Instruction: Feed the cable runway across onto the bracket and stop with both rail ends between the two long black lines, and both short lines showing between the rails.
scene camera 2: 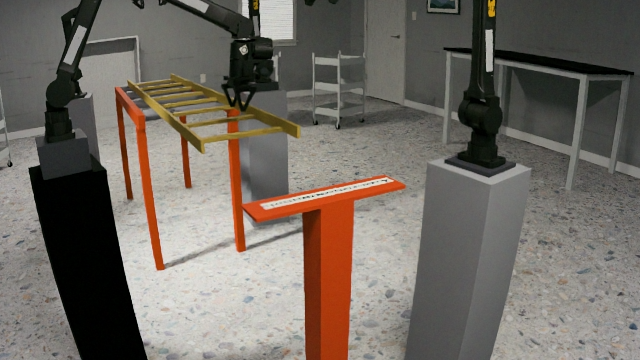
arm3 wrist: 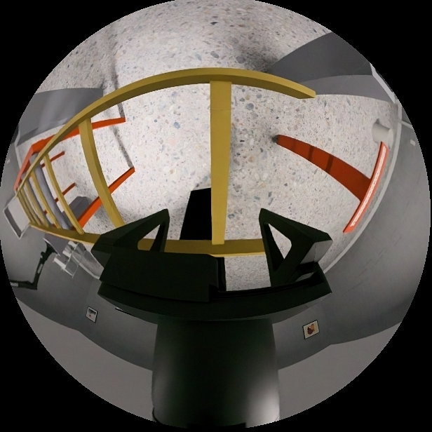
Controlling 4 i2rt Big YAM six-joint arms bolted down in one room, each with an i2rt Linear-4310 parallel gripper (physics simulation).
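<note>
The yellow cable runway (arm3 wrist: 220, 150) (scene camera 2: 242, 133) lies on the orange stand (arm3 wrist: 117, 185) (scene camera 2: 151, 200). Its front end juts past the stand, in the air and apart from the orange bracket (arm3 wrist: 320, 162) (scene camera 2: 337, 250). The bracket bears a white strip (scene camera 2: 325, 194); its separate lines are too small to tell. Arm3's gripper (arm3 wrist: 214, 212) is open, its fingers on either side of the front rung's near end, over one rail. In scene camera 2, a gripper (scene camera 2: 239, 106) points down at the far rail near the front end; its opening is unclear. The other arms' grippers cannot be placed.
In scene camera 2, an arm stands on a black pedestal (scene camera 2: 90, 260) at the left and another on a grey pedestal (scene camera 2: 445, 260) at the right. A grey pedestal (scene camera 2: 270, 170) stands behind the runway. A white cart and a black-topped table stand farther back.
</note>
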